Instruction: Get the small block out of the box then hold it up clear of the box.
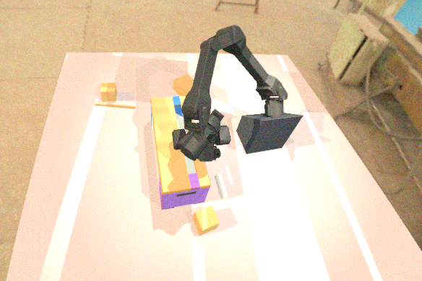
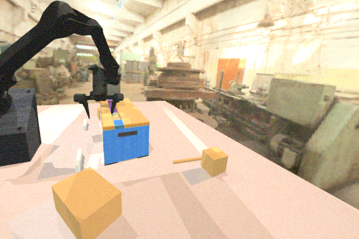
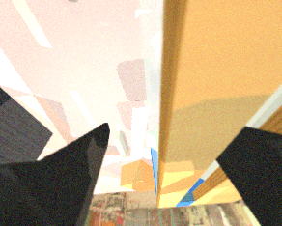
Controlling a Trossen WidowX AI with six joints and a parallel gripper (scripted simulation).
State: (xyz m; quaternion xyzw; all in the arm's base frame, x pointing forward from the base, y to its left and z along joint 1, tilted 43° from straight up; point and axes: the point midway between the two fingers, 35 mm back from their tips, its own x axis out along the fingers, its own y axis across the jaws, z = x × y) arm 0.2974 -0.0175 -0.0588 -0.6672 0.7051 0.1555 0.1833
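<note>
Now: gripper tip 5 cm short of the small block and 3 cm to the left of it. The rest, counted from my gripper tip: long box (3 cm ahead, 2 cm below, 1 cm to the right); then thin orange stick (31 cm to the right, 27 cm ahead, 8 cm below).
</note>
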